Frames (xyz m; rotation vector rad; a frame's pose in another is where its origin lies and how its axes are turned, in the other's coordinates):
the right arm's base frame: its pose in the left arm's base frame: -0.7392 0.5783 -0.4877 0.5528 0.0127 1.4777
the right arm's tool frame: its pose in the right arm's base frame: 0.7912 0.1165 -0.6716 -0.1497 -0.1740 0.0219
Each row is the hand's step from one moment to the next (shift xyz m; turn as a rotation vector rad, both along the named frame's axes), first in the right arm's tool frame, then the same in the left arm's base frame.
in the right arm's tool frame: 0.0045 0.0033 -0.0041 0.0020 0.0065 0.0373
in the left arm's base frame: -0.0033 0.0061 -0.0006 0.0004 -0.0166 0.0341
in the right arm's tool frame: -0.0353 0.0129 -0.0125 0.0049 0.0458 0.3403
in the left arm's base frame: -0.0197 -0.0239 -0.0247 0.0147 -0.1637 0.3015
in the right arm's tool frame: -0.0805 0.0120 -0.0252 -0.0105 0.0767 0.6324
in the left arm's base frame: -0.0273 -0.0567 -0.0574 0.0329 -0.3214 0.5491
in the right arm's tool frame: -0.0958 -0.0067 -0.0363 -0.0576 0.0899 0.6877
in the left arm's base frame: -0.0132 -0.0651 -0.0783 0.0229 -0.3893 0.5764
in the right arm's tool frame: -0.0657 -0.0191 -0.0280 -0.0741 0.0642 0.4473
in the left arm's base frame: 0.0046 -0.0437 -0.0595 0.0042 -0.2847 0.3586
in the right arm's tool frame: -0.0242 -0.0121 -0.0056 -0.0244 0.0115 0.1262
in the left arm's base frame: 0.0074 -0.0186 -0.0190 0.0071 -0.0836 0.0980
